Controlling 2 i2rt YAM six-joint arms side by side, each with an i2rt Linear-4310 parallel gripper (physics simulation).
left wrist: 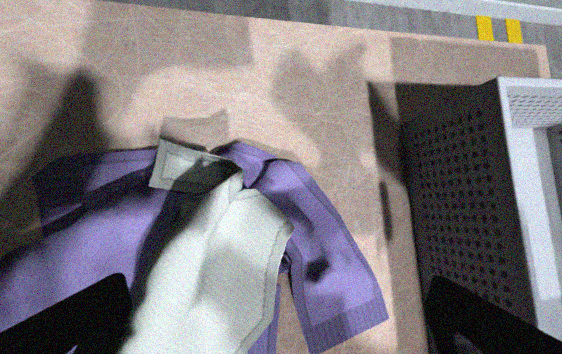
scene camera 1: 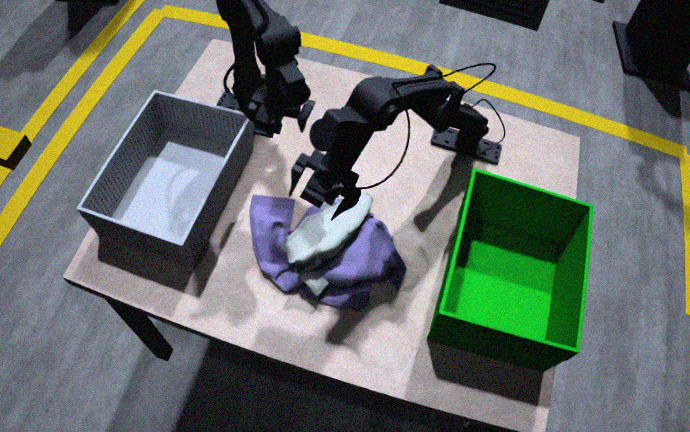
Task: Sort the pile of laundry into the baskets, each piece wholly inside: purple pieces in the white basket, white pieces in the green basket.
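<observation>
A white piece [scene camera 1: 325, 231] [left wrist: 240, 250] lies on top of the pile in the middle of the table. Purple cloth [scene camera 1: 366, 254] [left wrist: 115, 220] lies under and beside it, with a purple sleeve-like part [scene camera 1: 269, 228] [left wrist: 335, 255] on the side toward the white basket. The white basket [scene camera 1: 145, 256] [left wrist: 460, 200] stands at the left in the scene view. The green basket [scene camera 1: 499, 341] stands at the right; no laundry shows inside either. My left gripper [scene camera 1: 314, 205] [left wrist: 278, 289] is open over the white piece, one finger overlapping it in the scene view. My right gripper [scene camera 1: 286, 123] is open, beside the white basket's back corner.
The wooden table [scene camera 1: 305, 346] [left wrist: 325, 200] carries both baskets and the pile. The left arm [scene camera 1: 366, 106] reaches across the table behind the pile. The right arm [scene camera 1: 274, 45] is folded at the back. The baskets' tall walls stand on either side of the pile.
</observation>
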